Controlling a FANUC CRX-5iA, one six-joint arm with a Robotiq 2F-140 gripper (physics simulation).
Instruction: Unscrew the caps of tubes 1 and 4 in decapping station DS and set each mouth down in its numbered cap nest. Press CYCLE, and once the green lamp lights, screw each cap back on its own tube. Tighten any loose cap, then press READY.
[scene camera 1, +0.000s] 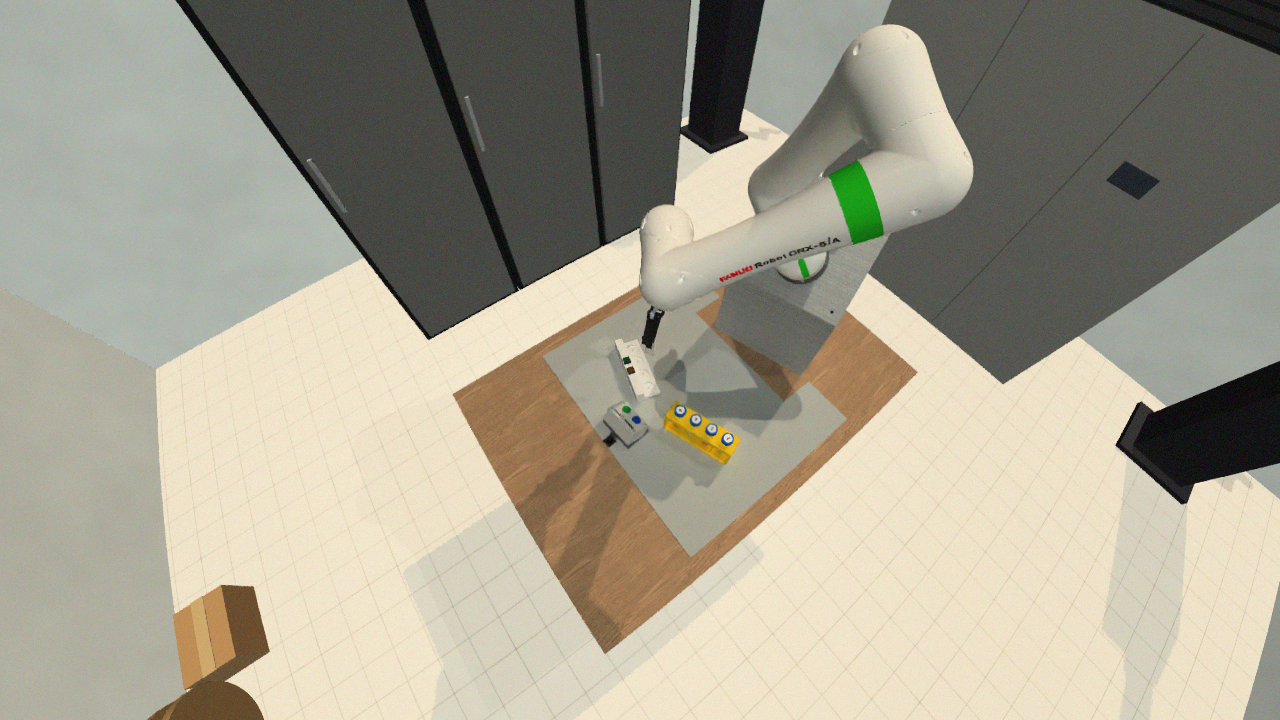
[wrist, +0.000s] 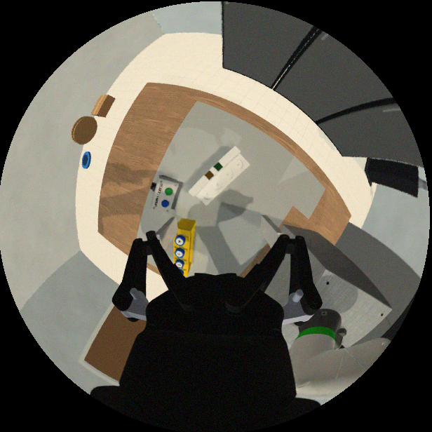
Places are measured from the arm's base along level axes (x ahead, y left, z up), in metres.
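Where they show: gripper, between the fingertips: (scene camera 1: 659, 331).
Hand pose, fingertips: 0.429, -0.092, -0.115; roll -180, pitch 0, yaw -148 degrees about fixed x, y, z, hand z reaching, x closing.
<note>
Each offset is from my fingertips to the top centre of the thing, as dx, dy, dz. "pt": to the spot under its first point. Level surfaces: height alone.
The yellow station @[+0.020, +0.247, -0.170] (scene camera 1: 701, 440) (wrist: 186, 224) stands on the grey mat with a row of several blue-and-white capped tubes; their numbers are too small to read. The white nest block @[+0.034, -0.061, -0.219] (scene camera 1: 640, 379) (wrist: 223, 185) lies beside it, with no cap seen on it. On it, the green lamp @[+0.056, -0.087, -0.219] (scene camera 1: 627, 360) (wrist: 218, 166) looks dark, next to a brown one. The grey button box has a green button @[pt +0.161, +0.064, -0.201] (scene camera 1: 626, 409) (wrist: 169, 191) and a blue button @[pt +0.156, +0.107, -0.201] (scene camera 1: 636, 419) (wrist: 165, 203). My gripper (scene camera 1: 648, 345) (wrist: 218, 223) is open and empty, above the mat near the nest block. It partly hides the station in the wrist view.
The grey mat @[dz -0.273] (scene camera 1: 691, 528) (wrist: 200, 117) lies on a wooden surface @[dz -0.275] (scene camera 1: 510, 429) (wrist: 135, 120). The metal robot pedestal (scene camera 1: 774, 331) (wrist: 350, 300) stands at its back edge. Dark cabinets (scene camera 1: 501, 116) (wrist: 270, 40) and black posts stand around it.
</note>
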